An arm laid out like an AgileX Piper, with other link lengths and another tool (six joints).
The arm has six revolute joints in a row. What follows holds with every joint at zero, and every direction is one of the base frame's. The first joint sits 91 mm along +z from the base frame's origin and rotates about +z. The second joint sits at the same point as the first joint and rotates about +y. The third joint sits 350.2 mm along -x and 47.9 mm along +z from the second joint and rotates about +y. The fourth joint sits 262.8 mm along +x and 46.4 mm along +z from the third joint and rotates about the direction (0.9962, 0, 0.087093). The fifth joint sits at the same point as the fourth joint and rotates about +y. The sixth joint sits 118.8 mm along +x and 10.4 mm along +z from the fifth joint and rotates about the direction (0.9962, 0, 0.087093). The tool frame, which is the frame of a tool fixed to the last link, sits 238.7 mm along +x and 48 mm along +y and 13.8 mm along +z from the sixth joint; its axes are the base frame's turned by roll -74.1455, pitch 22.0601 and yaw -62.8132 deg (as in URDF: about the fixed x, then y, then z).
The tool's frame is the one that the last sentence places.
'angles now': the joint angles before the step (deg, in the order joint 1, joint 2, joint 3, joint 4, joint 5, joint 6). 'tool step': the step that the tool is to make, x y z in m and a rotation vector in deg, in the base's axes. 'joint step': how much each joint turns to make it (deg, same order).
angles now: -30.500 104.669 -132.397 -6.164 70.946 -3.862
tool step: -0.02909 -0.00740 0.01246 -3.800 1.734 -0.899
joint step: -0.001 -3.675 3.031 -3.445 -0.001 -1.615
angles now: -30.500 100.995 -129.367 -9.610 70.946 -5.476
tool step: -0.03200 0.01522 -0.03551 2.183 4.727 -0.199
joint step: -0.001 -4.634 9.801 -0.513 -0.002 -0.102
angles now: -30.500 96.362 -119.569 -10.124 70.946 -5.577
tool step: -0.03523 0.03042 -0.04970 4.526 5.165 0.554
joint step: 0.000 -4.944 11.697 1.380 0.001 0.036
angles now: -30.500 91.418 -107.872 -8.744 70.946 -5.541
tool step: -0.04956 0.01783 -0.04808 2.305 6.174 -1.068
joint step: 0.000 -4.938 11.539 -1.653 -0.001 0.705
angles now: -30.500 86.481 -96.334 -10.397 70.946 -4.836
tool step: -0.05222 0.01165 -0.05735 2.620 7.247 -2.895
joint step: 0.002 -2.920 11.034 -2.846 0.002 2.786
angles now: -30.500 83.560 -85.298 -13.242 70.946 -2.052
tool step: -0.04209 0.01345 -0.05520 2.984 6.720 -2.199
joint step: 0.000 -0.644 9.252 -1.782 -0.735 2.558
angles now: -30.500 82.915 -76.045 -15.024 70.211 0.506
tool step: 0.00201 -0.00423 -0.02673 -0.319 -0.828 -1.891
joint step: -0.001 0.000 6.066 -1.246 -6.181 3.986
